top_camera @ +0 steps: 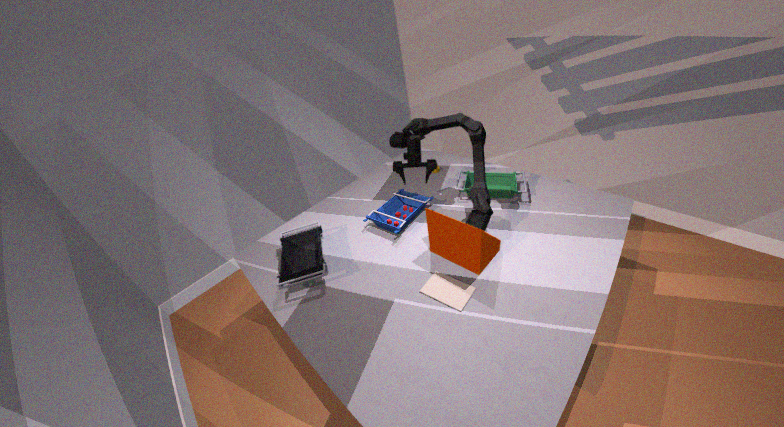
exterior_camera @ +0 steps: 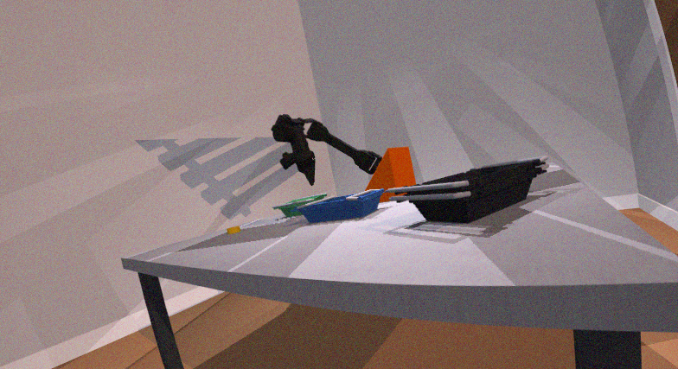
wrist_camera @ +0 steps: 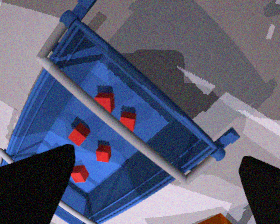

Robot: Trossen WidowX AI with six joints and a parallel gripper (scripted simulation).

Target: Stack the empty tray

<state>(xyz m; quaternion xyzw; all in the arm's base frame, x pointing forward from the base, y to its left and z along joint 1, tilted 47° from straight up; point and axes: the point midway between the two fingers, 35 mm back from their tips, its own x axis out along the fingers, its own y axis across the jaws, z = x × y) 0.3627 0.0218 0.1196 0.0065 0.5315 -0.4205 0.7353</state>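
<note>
Now: the green tray 300 mm to the right of my gripper tip, 190 mm behind it and 80 mm below it. The rest, counted from my gripper tip: beige flat card 420 mm behind, 260 mm to the left, 120 mm below; then yellow block 300 mm to the right, 180 mm ahead, 110 mm below.
</note>
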